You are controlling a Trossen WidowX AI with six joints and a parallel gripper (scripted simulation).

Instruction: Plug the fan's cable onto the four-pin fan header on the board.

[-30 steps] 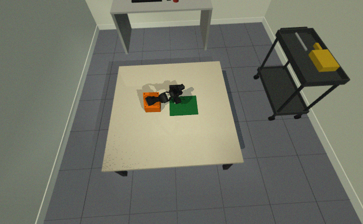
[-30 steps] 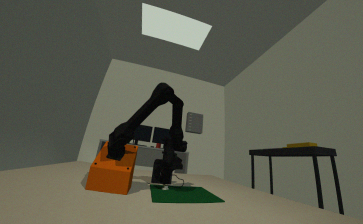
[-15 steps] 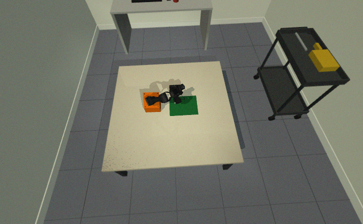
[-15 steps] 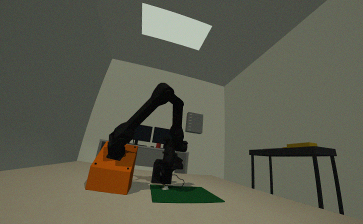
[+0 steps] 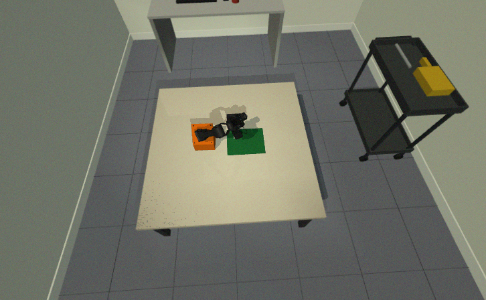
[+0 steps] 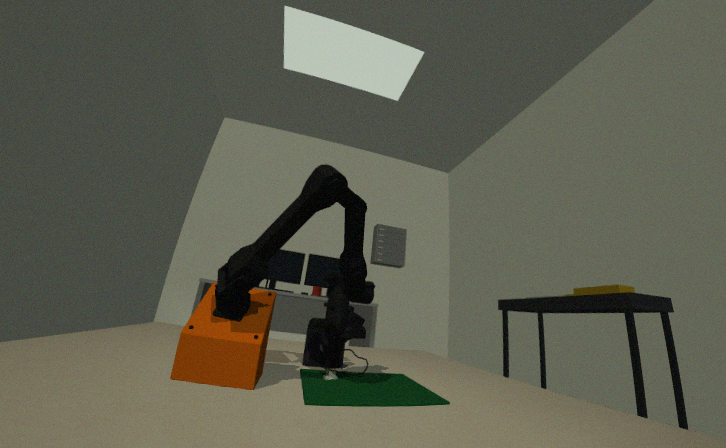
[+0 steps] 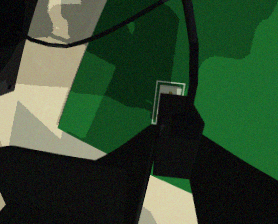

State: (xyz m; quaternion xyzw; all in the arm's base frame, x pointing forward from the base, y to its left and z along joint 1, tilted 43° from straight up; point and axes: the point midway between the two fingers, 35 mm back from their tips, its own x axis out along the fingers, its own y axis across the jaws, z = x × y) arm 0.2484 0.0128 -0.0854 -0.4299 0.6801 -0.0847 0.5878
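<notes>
Now: the dark fan plug 1 cm above my gripper tip. From my gripper tip the other things lie so: black fan 14 cm to the left, 2 cm above, 1 cm behind; then green board 9 cm ahead, 6 cm below, 3 cm to the right.
</notes>
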